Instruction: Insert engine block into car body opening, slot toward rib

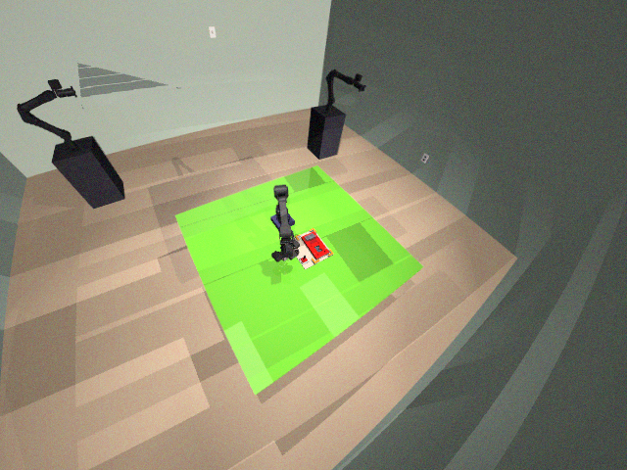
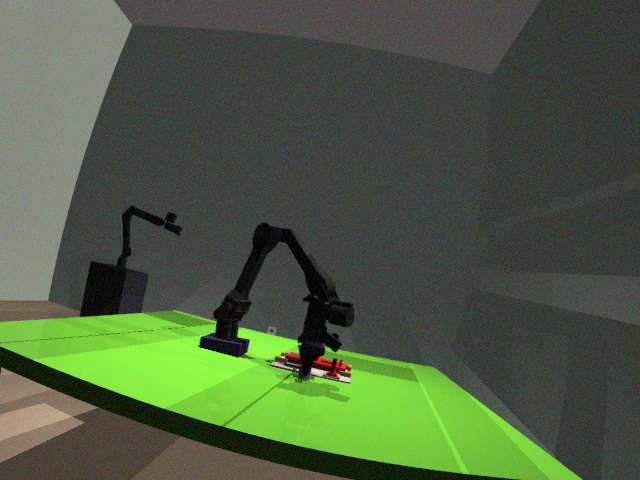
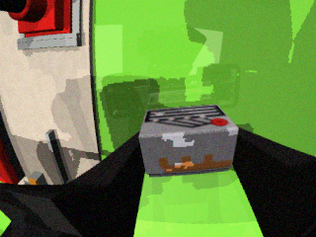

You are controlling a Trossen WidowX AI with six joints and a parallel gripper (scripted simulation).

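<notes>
Now: gripper tip 10 cm to the right of the black peg, 7 cm short of it and 2 cm below it. The rest, counted from my gripper tip: engine block (right at my gripper tip); beige base plate (19 cm to the left, 1 cm below, 1 cm ahead).
</notes>
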